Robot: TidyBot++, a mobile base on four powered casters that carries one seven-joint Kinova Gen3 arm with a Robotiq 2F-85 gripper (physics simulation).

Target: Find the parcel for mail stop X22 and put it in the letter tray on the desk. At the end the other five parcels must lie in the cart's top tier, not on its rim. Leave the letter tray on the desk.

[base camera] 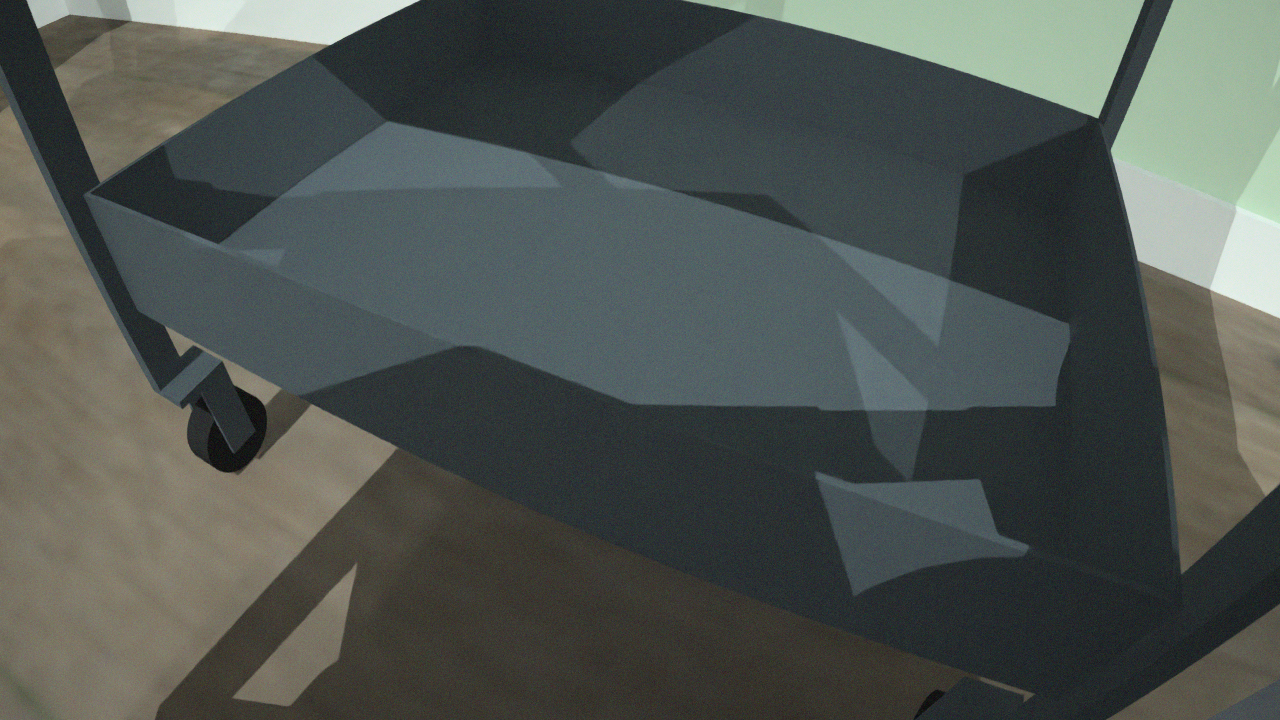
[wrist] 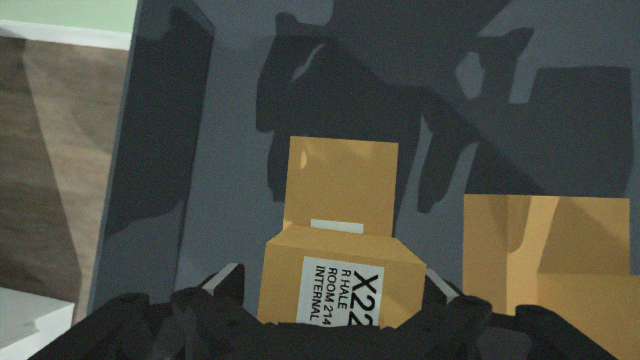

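Places are measured from the arm's base along level axes (x ahead, y left, z up), in centimetres.
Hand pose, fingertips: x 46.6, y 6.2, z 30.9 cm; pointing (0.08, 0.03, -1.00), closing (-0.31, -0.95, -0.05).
Observation:
Things, the pixels of their top centre, and the offset from my fingertips. "pt": a spot on its surface instead. Level surfaces: height alone.
- X22 parcel, middle of its top: (wrist: 332, 344) dy -0.4, dx -0.1, dz +6.0 cm
- cart's top tier, surface spot: (wrist: 150, 165) pt dy +7.4, dx +8.7, dz +0.0 cm
- tan parcel, middle of its top: (wrist: 332, 275) dy -0.5, dx +0.6, dz +0.9 cm
- cart's lower tier, surface spot: (base camera: 205, 286) pt dy +9.7, dx -15.3, dz -53.0 cm
- caster, surface spot: (base camera: 228, 434) pt dy +15.4, dx -11.9, dz -67.0 cm
- wooden floor, its level: dz -70.5 cm
The X22 parcel (wrist: 280, 290), a tan box with a white label reading X22, R HALE, ROOM 214, INTERNAL, lies in the cart's top tier (wrist: 150, 165) and overlaps another tan parcel (wrist: 342, 185) in the wrist view. My gripper (wrist: 328, 284) is open, with one fingertip on each side of the X22 parcel and a gap on the left; its palm hides the parcel's near end. Two more tan parcels (wrist: 485, 250) (wrist: 590, 310) are at the right, one overlapping the other. The letter tray and the desk cannot be made out.
The base camera shows the cart's lower tier (base camera: 205, 286), its posts (base camera: 1134, 71) and a caster (base camera: 228, 434) on the wooden floor (base camera: 80, 376). A green wall (base camera: 1190, 98) stands behind. A white object (wrist: 35, 317) is at the wrist view's lower left, beyond the cart's wall.

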